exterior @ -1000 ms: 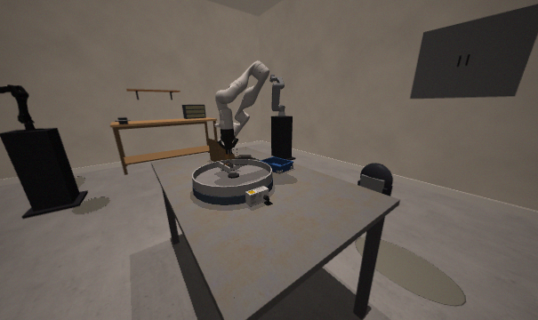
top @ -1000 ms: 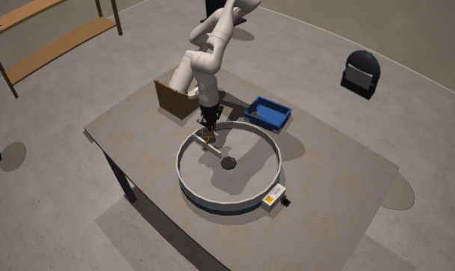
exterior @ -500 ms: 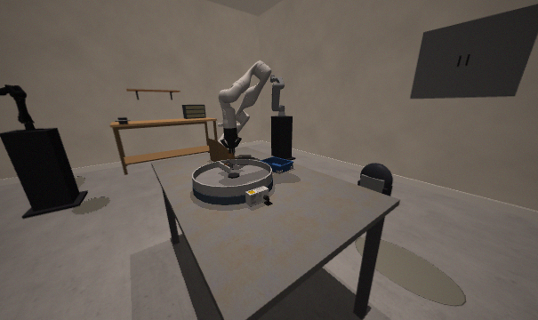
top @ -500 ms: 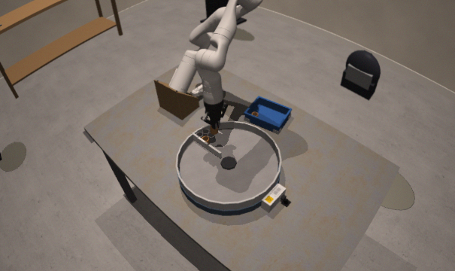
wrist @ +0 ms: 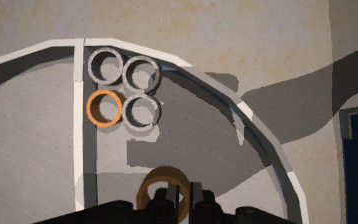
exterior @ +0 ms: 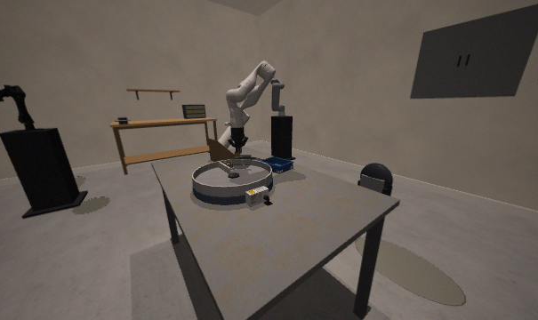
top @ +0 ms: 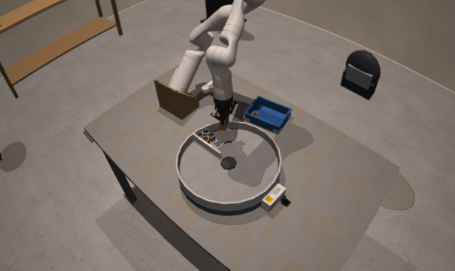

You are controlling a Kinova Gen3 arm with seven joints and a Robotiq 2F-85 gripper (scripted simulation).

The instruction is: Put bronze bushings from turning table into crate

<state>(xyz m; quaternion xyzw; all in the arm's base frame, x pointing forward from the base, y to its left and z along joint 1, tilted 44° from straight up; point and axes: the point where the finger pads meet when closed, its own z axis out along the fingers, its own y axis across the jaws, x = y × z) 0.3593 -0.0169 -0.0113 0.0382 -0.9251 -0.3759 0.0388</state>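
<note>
My hand is 1 cm short of the blue crate, 27 cm to the right of it and 14 cm above it. The rest, counted from my hand: round turning table (11 cm ahead, 9 cm to the right, 11 cm below).
</note>
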